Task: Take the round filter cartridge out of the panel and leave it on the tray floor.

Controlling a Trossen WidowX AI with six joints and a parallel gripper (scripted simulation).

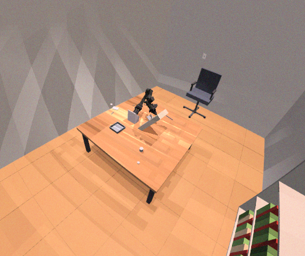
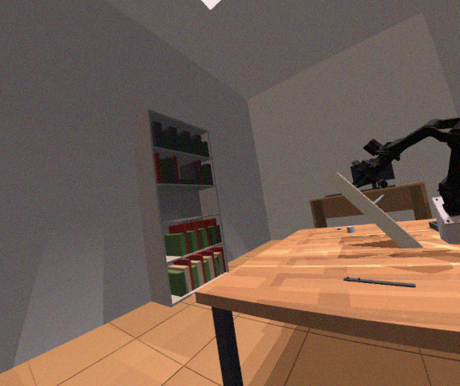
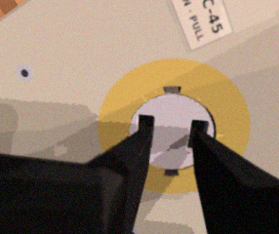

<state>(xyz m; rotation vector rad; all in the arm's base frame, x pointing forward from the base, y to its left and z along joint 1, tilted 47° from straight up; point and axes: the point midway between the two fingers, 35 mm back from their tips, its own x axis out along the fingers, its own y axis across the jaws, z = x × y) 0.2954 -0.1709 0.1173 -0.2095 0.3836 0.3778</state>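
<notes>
The round filter cartridge is 1 cm ahead of my gripper tip and 1 cm below it. Also, from my gripper tip: dark-rimmed tray: 42 cm behind, 24 cm to the right, 28 cm below.
</notes>
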